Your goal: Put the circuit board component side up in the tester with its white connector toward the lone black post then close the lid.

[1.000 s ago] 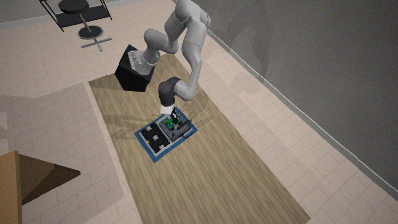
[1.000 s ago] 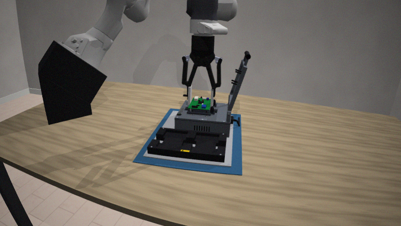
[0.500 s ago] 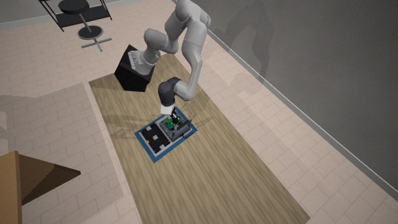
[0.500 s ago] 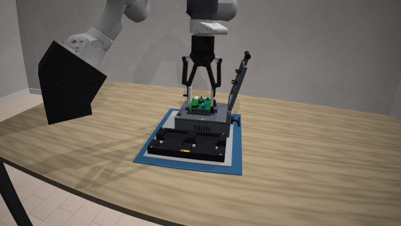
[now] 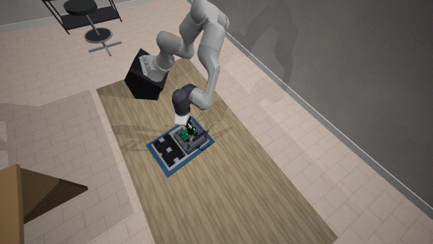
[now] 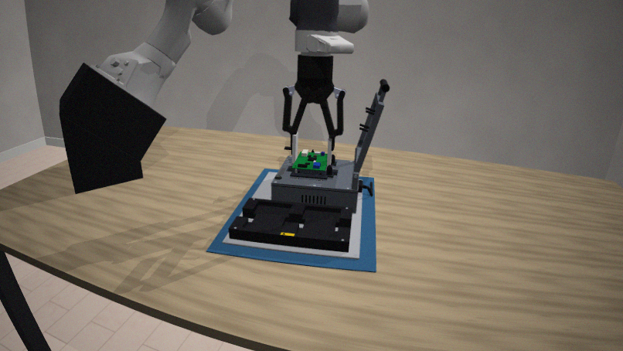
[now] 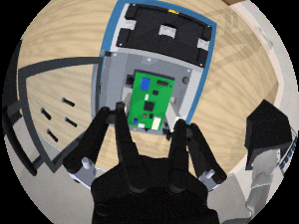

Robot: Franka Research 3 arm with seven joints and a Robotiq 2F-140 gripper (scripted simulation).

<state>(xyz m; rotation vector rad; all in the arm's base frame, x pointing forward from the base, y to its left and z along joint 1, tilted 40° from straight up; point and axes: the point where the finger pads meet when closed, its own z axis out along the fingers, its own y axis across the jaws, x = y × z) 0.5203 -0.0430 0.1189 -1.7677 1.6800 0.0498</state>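
My gripper is now 20 mm above the green circuit board. The rest, counted from my hand: tester lid: 120 mm ahead, 80 mm above, 20 mm to the left.
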